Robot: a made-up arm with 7 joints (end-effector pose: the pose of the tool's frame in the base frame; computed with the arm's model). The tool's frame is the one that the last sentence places.
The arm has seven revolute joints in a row. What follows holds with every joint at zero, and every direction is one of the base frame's.
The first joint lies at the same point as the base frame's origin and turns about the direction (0, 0.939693, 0.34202).
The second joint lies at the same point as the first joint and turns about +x.
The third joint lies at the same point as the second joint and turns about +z.
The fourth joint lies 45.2 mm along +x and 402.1 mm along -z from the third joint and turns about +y.
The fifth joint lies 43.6 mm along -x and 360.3 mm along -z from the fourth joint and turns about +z.
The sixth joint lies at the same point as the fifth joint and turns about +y.
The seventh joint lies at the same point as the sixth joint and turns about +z.
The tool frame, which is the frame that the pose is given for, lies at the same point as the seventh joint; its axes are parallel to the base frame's.
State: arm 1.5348 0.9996 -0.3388 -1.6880 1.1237 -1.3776 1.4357
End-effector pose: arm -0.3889 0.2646 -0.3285 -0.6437 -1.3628 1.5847
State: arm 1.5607 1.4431 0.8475 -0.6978 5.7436 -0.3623 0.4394
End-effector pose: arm -0.1604 0.7239 0.0904 1.1603 0.2565 -0.8070
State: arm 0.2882 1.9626 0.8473 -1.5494 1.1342 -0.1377 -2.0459
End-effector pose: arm 0.3483 0.3339 0.3693 -2.6168 0.6707 1.4139
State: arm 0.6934 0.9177 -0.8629 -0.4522 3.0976 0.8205 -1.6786
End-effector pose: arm -0.3624 0.4848 -0.4645 -0.1495 -0.0081 0.4899
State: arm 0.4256 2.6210 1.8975 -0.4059 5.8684 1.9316 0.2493
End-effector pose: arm 0.2008 0.2634 0.6892 1.1409 -0.7014 1.6737
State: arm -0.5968 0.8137 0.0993 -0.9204 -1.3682 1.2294 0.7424
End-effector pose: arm 0.5729 0.4046 -0.1743 1.9361 -0.7316 0.4614
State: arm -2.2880 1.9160 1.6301 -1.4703 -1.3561 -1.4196 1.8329
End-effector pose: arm -0.2834 0.5493 -0.0966 -1.0667 1.7629 -0.1289
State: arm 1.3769 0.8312 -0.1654 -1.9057 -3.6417 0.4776 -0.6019
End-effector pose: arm -0.2364 0.2401 -0.3897 -0.7719 -0.2229 1.3225
